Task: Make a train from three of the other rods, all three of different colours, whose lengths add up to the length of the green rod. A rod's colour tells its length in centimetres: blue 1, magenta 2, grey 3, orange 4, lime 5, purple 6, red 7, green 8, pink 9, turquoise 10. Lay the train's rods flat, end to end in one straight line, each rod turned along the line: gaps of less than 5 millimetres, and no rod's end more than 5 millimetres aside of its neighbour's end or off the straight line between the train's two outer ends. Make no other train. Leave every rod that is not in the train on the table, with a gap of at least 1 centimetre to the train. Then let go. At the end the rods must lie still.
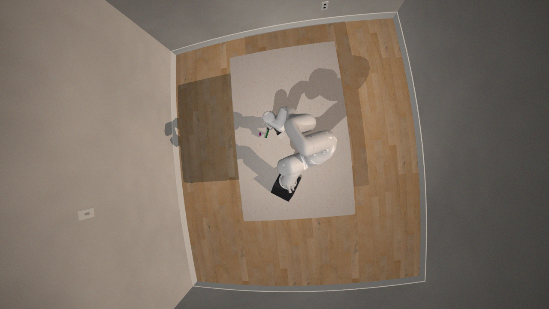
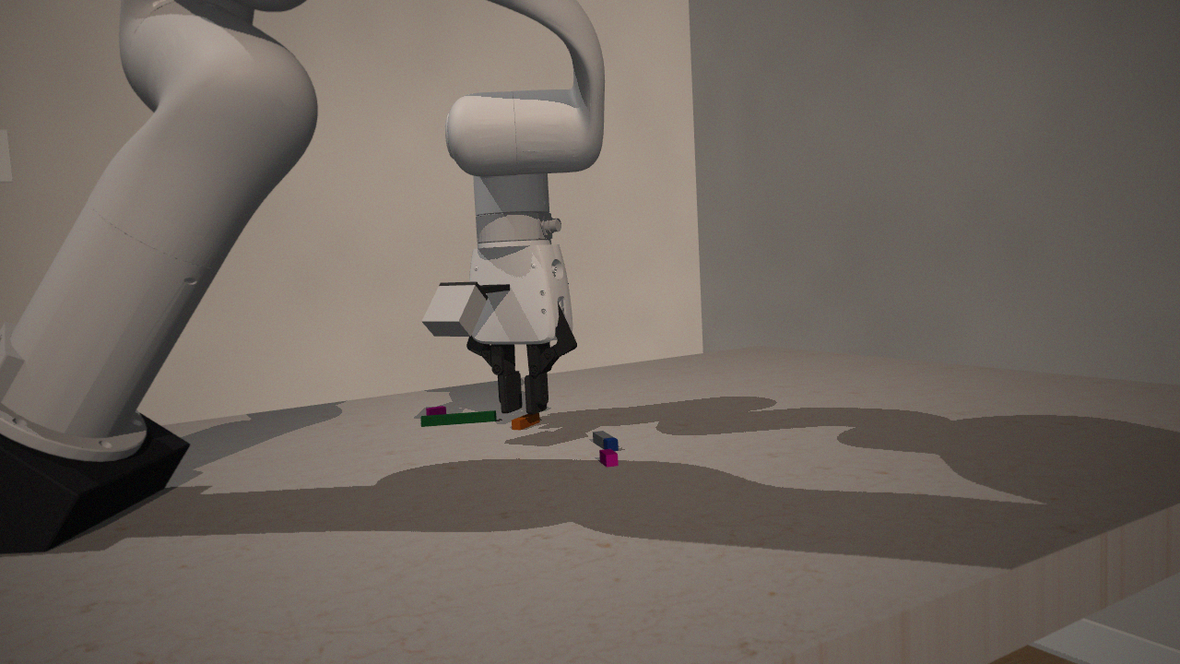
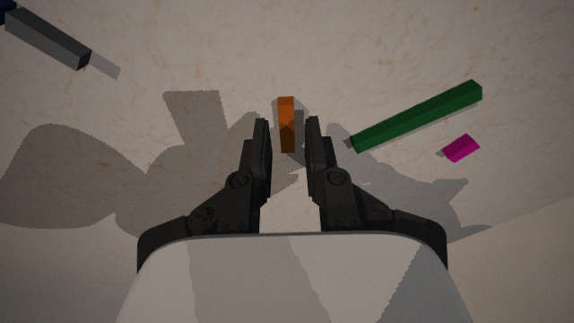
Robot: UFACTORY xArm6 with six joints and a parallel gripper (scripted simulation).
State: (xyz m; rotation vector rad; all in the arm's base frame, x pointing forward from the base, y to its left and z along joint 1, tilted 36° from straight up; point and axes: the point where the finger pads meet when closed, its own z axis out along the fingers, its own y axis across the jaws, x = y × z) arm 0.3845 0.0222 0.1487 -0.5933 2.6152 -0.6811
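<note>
The orange rod is 30 mm below my hand. Also, from my hand: green rod 30 mm behind, 80 mm to the left, 30 mm below; grey rod 20 mm behind, 130 mm to the right, 30 mm below; blue rod 30 mm behind, 150 mm to the right, 30 mm below.
</note>
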